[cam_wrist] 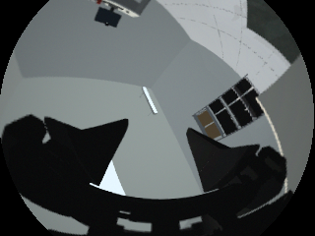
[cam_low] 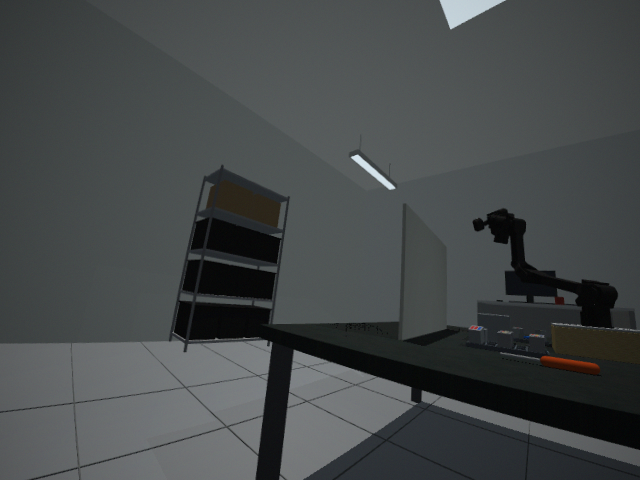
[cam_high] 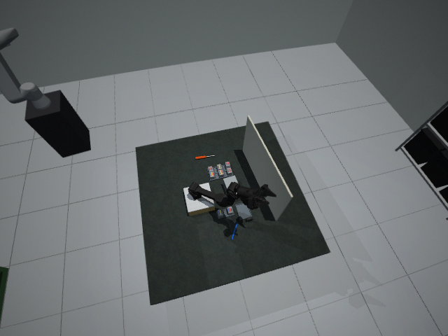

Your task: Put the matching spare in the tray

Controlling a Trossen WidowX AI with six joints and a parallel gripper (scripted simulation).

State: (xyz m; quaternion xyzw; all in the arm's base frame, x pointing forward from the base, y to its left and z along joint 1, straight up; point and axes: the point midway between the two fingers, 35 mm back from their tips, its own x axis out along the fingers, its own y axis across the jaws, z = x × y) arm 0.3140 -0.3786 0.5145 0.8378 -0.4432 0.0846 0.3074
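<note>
Now: the spare 8 cm behind my gripper tip, 60 cm to the left of it and 57 cm below it. Round my gripper tip: tall upright panel: 19 cm ahead, 38 cm to the left, 39 cm below; grey tray: 3 cm behind, 19 cm to the left, 61 cm below; blue pen: 15 cm behind, 7 cm to the left, 61 cm below.
</note>
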